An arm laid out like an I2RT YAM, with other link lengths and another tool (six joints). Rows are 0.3 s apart.
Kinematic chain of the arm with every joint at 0, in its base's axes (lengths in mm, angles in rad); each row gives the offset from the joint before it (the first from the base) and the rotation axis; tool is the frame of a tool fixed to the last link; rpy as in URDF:
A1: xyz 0 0 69.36 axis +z
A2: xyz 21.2 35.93 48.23 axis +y
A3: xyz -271.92 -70.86 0 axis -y
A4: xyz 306.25 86 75 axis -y
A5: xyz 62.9 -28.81 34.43 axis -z
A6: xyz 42.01 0 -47.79 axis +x
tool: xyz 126 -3 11 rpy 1.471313 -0.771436 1.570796
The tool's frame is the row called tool.
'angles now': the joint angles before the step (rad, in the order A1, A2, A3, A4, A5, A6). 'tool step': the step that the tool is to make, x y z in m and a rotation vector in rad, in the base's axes. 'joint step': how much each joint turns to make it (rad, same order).
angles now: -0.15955 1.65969 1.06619 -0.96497 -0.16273 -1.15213
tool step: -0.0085 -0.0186 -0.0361 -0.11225 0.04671 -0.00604
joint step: -0.00009 0.05351 -0.05539 0.08123 0.11823 0.00615
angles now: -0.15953 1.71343 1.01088 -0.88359 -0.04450 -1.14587
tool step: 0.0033 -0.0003 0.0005 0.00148 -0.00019 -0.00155
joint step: -0.00004 0.01056 0.01374 -0.00316 -0.00151 0.00148
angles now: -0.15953 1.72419 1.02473 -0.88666 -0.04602 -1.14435
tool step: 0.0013 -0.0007 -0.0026 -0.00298 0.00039 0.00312
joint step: 0.00001 0.00934 0.00171 0.00758 0.00305 -0.00306
